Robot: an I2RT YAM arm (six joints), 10 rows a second.
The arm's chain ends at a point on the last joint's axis. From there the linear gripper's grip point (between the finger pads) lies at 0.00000 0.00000 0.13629 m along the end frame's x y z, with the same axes.
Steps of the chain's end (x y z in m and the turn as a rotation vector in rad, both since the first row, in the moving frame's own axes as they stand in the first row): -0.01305 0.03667 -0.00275 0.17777 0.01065 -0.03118; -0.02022 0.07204 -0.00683 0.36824 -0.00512 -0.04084; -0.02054 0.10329 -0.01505 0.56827 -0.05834 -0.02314; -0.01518 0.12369 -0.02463 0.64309 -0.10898 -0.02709; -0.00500 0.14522 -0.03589 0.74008 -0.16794 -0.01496; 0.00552 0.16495 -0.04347 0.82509 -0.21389 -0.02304
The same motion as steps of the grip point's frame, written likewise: -0.01198 0.01255 -0.00491 0.17777 0.01065 -0.03118; -0.02192 0.02301 -0.01597 0.36824 -0.00512 -0.04084; -0.02894 0.03008 -0.03669 0.56827 -0.05834 -0.02314; -0.03015 0.04233 -0.05261 0.64309 -0.10898 -0.02709; -0.02647 0.05393 -0.07329 0.74008 -0.16794 -0.01496; -0.02144 0.06595 -0.09005 0.82509 -0.21389 -0.02304
